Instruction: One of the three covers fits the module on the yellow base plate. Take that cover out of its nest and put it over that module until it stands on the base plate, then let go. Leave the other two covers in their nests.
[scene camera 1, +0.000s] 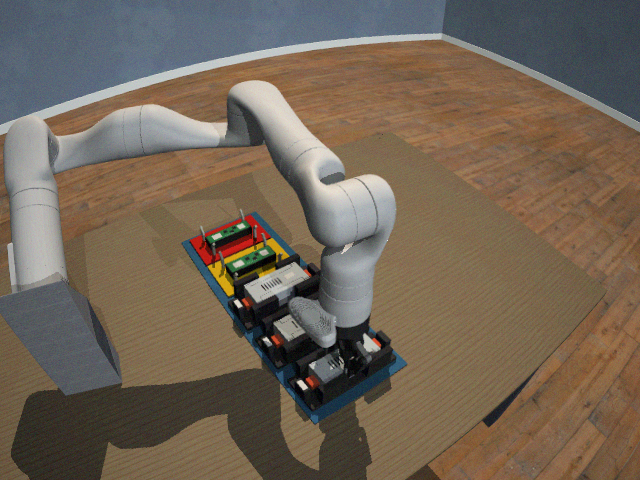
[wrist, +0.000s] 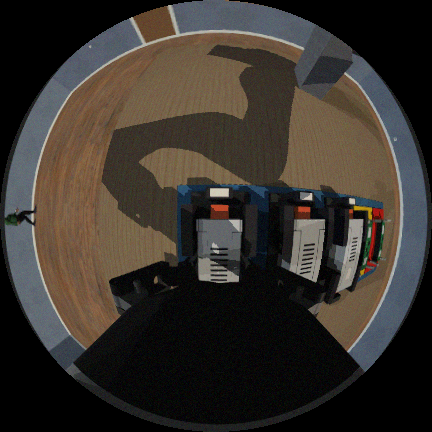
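Where they show: gripper, between the fingertips: (scene camera 1: 340, 364) (wrist: 218, 261); arm's base, origin of its link: (scene camera 1: 44, 298).
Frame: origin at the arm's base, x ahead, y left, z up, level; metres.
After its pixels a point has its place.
Three grey covers sit in black nests. My gripper (scene camera 1: 355, 362) {y -0.146, x 0.451, z -0.189 m} (wrist: 218, 261) {y -0.146, x 0.451, z -0.189 m} points down and is shut on the near-end cover (scene camera 1: 325, 368) {y -0.153, x 0.420, z -0.172 m} (wrist: 219, 245) {y -0.150, x 0.428, z -0.172 m}, the one farthest from the yellow base plate (scene camera 1: 222, 280) {y 0.151, x 0.319, z -0.216 m} (wrist: 363, 209) {y 0.153, x 0.315, z -0.217 m}. This cover is level and low between its nest walls; the fingertips are largely hidden. The middle cover (scene camera 1: 288, 329) {y -0.052, x 0.393, z -0.172 m} (wrist: 308, 242) {y -0.047, x 0.406, z -0.172 m} sits in its nest, partly hidden by the arm in the scene view. The third cover (scene camera 1: 277, 281) {y 0.066, x 0.415, z -0.172 m} (wrist: 354, 245) {y 0.065, x 0.396, z -0.172 m} sits in the nest beside the yellow plate. A green-topped module (scene camera 1: 251, 259) {y 0.169, x 0.392, z -0.196 m} stands uncovered on the yellow plate, between upright pins.
A red base plate (scene camera 1: 206, 254) {y 0.243, x 0.303, z -0.216 m} (wrist: 378, 213) {y 0.264, x 0.298, z -0.216 m} with another green-topped module (scene camera 1: 229, 233) {y 0.270, x 0.369, z -0.197 m} and upright pins lies beyond the yellow one. All stand on a long blue board (scene camera 1: 316, 414) {y -0.209, x 0.380, z -0.220 m} (wrist: 261, 235) {y -0.094, x 0.413, z -0.220 m}. A grey block (scene camera 1: 62, 335) {y -0.036, x 0.010, z -0.055 m} (wrist: 327, 62) stands under the arm's base.
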